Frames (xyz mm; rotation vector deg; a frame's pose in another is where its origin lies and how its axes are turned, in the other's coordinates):
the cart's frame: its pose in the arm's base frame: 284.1 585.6 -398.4 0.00 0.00 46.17
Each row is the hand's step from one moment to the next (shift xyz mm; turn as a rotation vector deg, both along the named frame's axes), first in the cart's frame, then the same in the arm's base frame.
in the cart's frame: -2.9 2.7 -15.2 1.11 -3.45 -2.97
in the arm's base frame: -4.0 -0.2 -15.2 3.26 -1.59 -2.97
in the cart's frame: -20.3 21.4 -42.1 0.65 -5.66 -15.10
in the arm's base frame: -29.5 0.2 -42.1 4.53 -3.45 -15.10
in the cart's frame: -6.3 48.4 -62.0 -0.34 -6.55 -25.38
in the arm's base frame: -39.3 29.0 -62.0 4.49 -4.78 -25.38
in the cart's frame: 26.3 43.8 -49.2 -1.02 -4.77 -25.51
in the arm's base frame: -13.4 49.3 -49.2 2.73 -4.04 -25.51
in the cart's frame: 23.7 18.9 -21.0 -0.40 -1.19 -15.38
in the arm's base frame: 2.8 30.2 -21.0 0.58 -1.11 -15.38
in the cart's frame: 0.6 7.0 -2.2 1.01 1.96 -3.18
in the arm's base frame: -4.6 5.3 -2.2 -0.71 2.09 -3.18
